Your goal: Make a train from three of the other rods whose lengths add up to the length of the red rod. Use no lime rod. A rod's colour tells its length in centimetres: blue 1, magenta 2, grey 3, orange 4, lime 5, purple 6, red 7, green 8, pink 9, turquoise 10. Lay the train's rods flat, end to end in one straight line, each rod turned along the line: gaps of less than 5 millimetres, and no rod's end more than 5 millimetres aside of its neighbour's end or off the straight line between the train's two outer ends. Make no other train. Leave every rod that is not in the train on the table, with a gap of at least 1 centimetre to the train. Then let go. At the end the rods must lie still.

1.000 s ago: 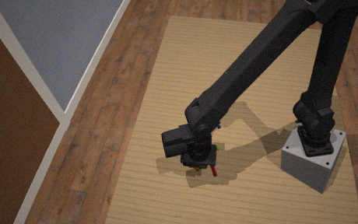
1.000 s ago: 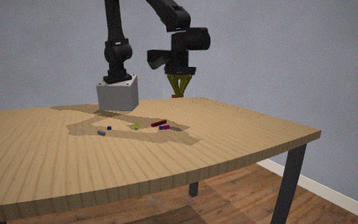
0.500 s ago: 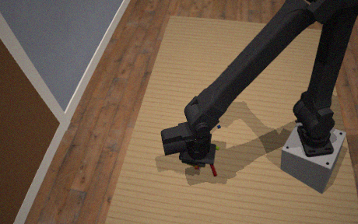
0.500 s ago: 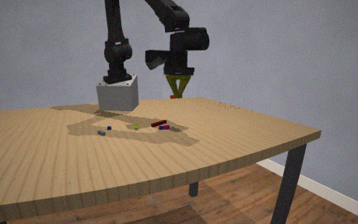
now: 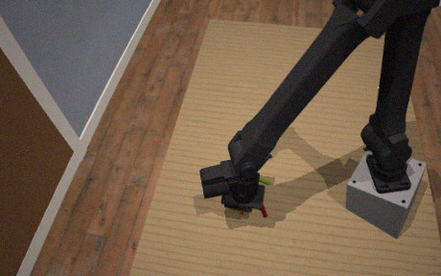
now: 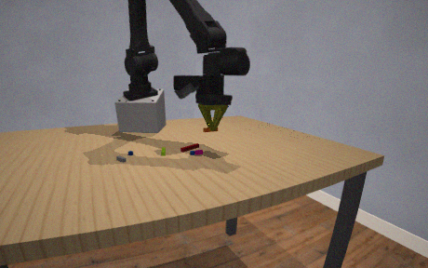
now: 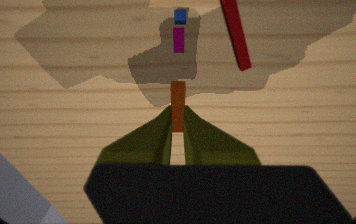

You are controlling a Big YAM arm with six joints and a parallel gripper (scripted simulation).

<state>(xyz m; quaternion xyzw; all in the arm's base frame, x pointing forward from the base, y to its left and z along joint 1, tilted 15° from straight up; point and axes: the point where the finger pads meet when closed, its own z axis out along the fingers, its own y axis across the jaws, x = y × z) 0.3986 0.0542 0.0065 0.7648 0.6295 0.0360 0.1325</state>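
My hand is 10 mm past the magenta rod, 40 mm to the left of it and 70 mm above it. Round my hand: orange rod (10 mm to the right, 10 mm below); red rod (60 mm behind, 30 mm to the right, 70 mm below); lime rod (70 mm behind, 120 mm to the right, 70 mm below).
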